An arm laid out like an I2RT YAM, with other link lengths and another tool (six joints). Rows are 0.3 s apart.
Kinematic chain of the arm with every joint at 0, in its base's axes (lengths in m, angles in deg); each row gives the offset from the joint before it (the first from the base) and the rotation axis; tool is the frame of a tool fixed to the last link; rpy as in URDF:
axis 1: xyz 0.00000 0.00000 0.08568 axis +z
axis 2: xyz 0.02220 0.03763 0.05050 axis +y
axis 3: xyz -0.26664 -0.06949 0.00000 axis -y
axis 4: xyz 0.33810 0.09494 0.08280 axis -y
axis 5: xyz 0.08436 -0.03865 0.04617 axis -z
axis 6: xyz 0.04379 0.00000 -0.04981 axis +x
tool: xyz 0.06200 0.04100 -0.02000 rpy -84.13 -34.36 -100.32
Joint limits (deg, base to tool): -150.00..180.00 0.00..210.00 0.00..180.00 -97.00..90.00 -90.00..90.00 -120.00..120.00
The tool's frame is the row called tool.
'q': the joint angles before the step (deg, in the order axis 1, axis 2, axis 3, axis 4, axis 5, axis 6). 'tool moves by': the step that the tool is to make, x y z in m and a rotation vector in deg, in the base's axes. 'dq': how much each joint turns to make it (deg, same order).
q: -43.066, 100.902, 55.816, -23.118, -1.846, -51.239
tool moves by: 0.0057, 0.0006, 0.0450, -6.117, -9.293, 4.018
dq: 0.004, -10.456, -4.567, 4.912, -3.499, -2.713
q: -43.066, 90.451, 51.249, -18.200, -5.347, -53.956
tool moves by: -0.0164, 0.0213, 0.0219, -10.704, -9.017, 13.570
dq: 0.087, -14.942, -12.562, 9.762, -7.126, -11.679
